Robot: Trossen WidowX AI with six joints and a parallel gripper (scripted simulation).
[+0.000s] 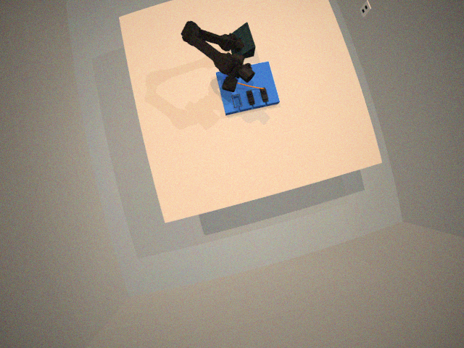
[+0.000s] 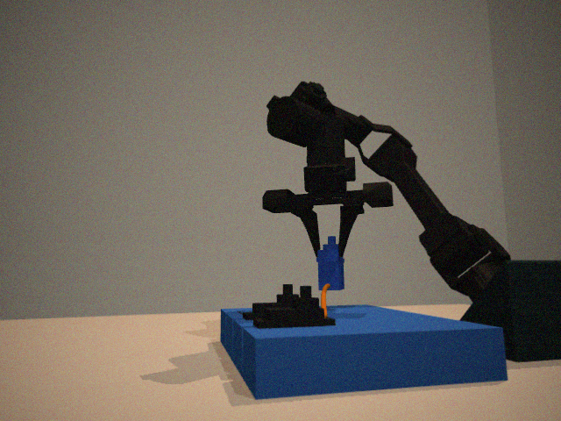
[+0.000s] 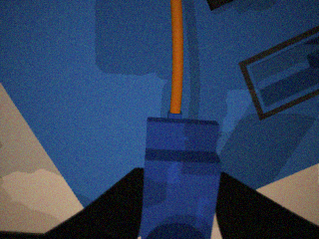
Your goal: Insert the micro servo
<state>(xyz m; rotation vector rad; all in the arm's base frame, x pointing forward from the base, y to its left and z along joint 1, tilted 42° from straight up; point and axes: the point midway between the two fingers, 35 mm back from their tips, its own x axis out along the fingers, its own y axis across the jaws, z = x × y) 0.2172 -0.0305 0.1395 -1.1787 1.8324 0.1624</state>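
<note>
Right now the blue deck is 10 cm below my gripper tip and 7 cm to the left of it.
</note>
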